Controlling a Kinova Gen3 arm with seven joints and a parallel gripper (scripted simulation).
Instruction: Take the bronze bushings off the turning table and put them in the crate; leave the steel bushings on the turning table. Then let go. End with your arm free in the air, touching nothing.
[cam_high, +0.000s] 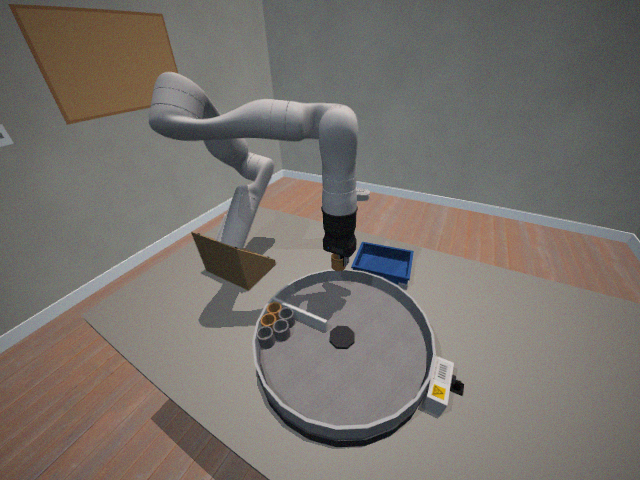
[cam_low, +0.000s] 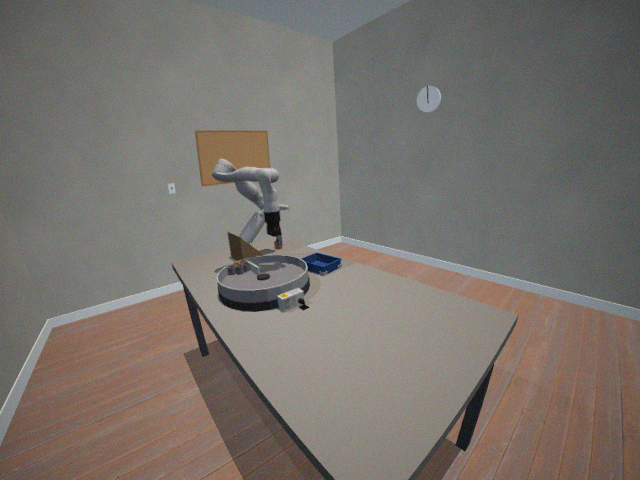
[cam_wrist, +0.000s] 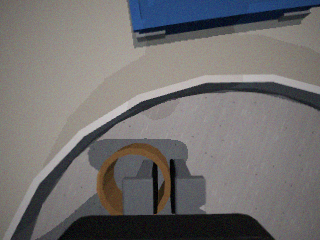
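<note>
Right now the blue crate is 40 mm ahead of my hand, 210 mm to the left of it and 160 mm below it. Also, from my hand: round grey turning table 70 mm ahead, 140 mm to the right, 130 mm below.
</note>
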